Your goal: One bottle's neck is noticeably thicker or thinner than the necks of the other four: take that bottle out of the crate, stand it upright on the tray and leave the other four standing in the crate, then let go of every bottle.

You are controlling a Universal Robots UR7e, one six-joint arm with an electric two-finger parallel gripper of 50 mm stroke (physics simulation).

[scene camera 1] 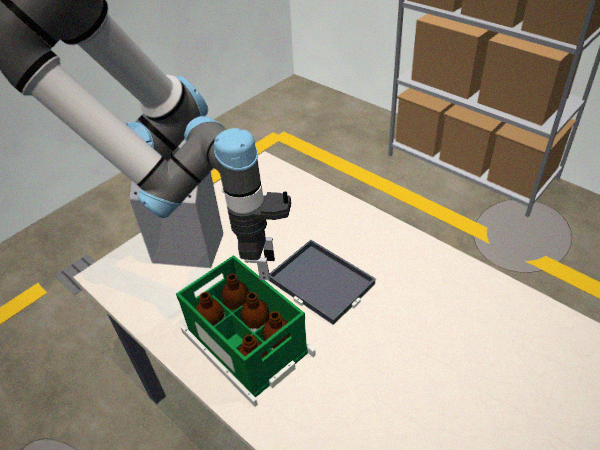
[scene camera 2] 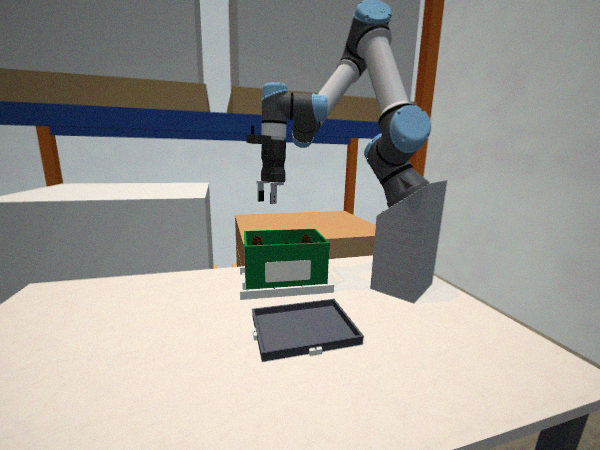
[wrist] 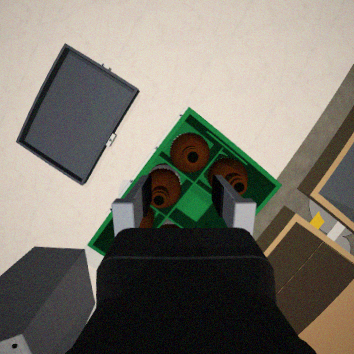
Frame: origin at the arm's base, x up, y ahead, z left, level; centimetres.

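Seen in the pictures: gripper, fingertip midpoint: (scene camera 1: 267, 269) (scene camera 2: 266, 202) (wrist: 181, 187); arm's base, origin of the base link: (scene camera 2: 410, 198).
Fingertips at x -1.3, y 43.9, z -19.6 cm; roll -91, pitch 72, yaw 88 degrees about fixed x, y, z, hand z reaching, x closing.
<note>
Offsets run from my fingertips to a thing's top centre. "pt": to the spot under its first point.
The green crate {dz -2.9, dx -12.9, dy -7.9 cm} (scene camera 1: 287, 359) (scene camera 2: 255, 275) (wrist: 270, 186) holds five upright brown bottles: three in the row nearer the tray {dz +4.5, dx -14.1, dy -14.5 cm} (scene camera 1: 235, 294) {dz +1.2, dx -14.1, dy -6.7 cm} (scene camera 1: 255, 313) {dz -1.7, dx -14.1, dy +1.5 cm} (scene camera 1: 272, 330) and two at the ends of the other row {pt dz -5.0, dx -18.1, dy -15.8 cm} (scene camera 1: 210, 311) (scene camera 1: 248, 346), whose middle compartment is empty. I cannot tell which neck differs. In the wrist view three bottles {pt dz -1.2, dx -14.1, dy +2.0 cm} (wrist: 190, 152) {dz -10.2, dx -14.1, dy -0.8 cm} (wrist: 228, 175) {pt dz +0.8, dx -16.9, dy -5.2 cm} (wrist: 164, 187) show well; the others are mostly hidden by the gripper body. The dark tray {pt dz +25.3, dx -29.9, dy +1.2 cm} (scene camera 1: 322, 280) (scene camera 2: 305, 327) (wrist: 75, 115) is empty. My gripper (scene camera 1: 266, 265) (scene camera 2: 267, 200) (wrist: 181, 187) is open and empty, pointing down high above the crate.
The arm's grey pedestal (scene camera 1: 175, 235) (scene camera 2: 405, 250) (wrist: 45, 280) stands near one end of the crate. Low white rails (scene camera 1: 220, 365) (scene camera 2: 287, 291) run along the crate's base. The tray lies beside the crate's long side, with small clips at its edges. A shelf rack (scene camera 1: 394, 100) stands beyond the table.
</note>
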